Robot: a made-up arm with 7 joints.
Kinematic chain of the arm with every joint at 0, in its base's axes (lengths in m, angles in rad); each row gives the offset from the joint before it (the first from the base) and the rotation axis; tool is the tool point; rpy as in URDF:
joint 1: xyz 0 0 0 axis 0.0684 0.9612 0.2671
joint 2: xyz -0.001 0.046 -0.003 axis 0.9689 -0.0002 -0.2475
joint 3: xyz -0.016 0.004 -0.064 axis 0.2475 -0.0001 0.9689
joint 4: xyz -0.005 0 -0.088 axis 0.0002 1 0
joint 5: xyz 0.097 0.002 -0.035 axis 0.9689 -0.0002 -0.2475
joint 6: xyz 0.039 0 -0.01 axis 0.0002 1 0
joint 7: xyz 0.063 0 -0.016 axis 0.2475 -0.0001 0.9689
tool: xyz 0 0 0 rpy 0 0.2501 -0.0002
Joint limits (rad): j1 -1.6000..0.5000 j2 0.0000..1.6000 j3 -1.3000..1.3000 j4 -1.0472..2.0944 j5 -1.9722..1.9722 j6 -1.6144..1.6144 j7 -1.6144..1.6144
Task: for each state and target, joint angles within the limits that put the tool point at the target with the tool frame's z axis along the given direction. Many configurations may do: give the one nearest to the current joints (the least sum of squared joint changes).
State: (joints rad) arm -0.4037 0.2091 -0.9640 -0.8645 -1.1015 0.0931 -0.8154
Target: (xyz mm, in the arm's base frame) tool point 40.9 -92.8 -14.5 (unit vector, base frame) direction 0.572 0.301 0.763
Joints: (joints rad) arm -0.5535 0.2557 -1.1272 -0.9856 -1.1411 0.3052 -0.8154
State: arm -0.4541 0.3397 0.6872 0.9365 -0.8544 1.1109 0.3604
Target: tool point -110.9 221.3 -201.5 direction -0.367 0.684 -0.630
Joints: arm -0.0464 0.8706 0.3764 1.8385 -0.4694 1.5609 0.3605
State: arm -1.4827 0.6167 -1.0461 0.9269 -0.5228 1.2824 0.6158
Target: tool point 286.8 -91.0 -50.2 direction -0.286 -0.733 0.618
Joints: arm -1.4280 0.4964 -1.0604 0.1917 -0.4324 0.5905 0.6158
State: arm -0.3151 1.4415 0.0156 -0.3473 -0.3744 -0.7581 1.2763
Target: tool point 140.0 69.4 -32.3 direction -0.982 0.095 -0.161
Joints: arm -0.1151 1.2402 0.1209 -0.5206 0.3858 -1.1842 1.2764
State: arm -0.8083 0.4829 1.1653 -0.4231 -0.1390 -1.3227 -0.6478
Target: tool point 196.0 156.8 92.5 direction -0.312 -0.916 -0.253
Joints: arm -1.0319 0.4837 0.8090 -0.1132 0.8384 -0.8226 -0.6479
